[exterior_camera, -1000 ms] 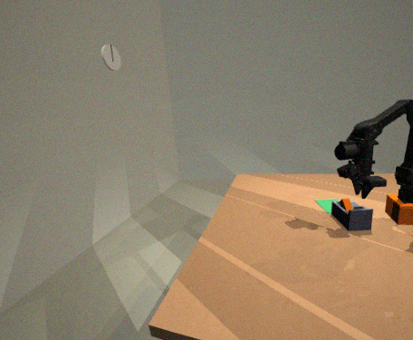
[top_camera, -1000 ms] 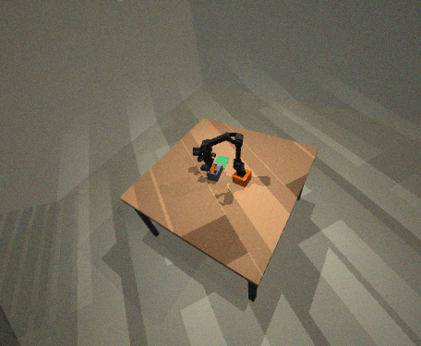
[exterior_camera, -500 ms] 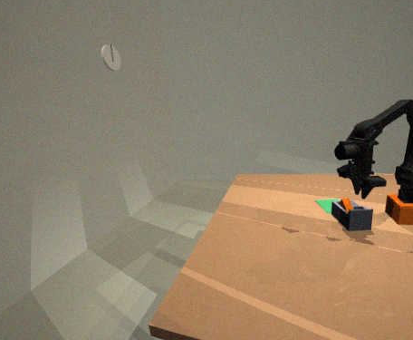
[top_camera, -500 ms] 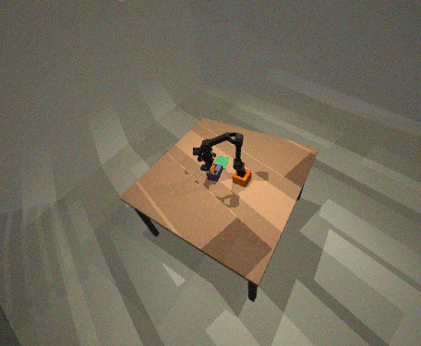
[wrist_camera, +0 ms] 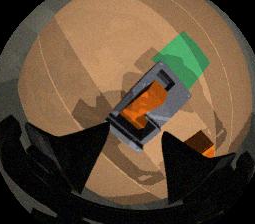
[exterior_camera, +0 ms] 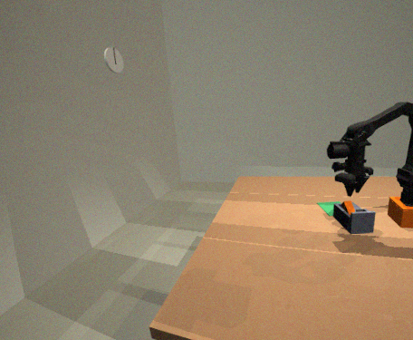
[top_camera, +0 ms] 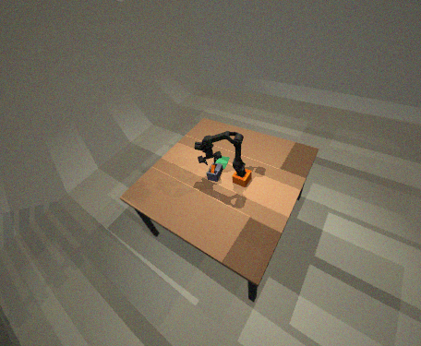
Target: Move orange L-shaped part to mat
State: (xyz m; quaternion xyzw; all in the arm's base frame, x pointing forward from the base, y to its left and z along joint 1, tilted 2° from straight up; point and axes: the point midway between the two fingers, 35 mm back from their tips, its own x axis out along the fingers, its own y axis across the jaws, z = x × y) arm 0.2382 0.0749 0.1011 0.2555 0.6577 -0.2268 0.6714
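Right now my gripper tip is 100 mm above the orange L-shaped part and 20 mm past it. Round my gripper tip: green mat: 170 mm to the right, 160 mm below, 30 mm ahead.
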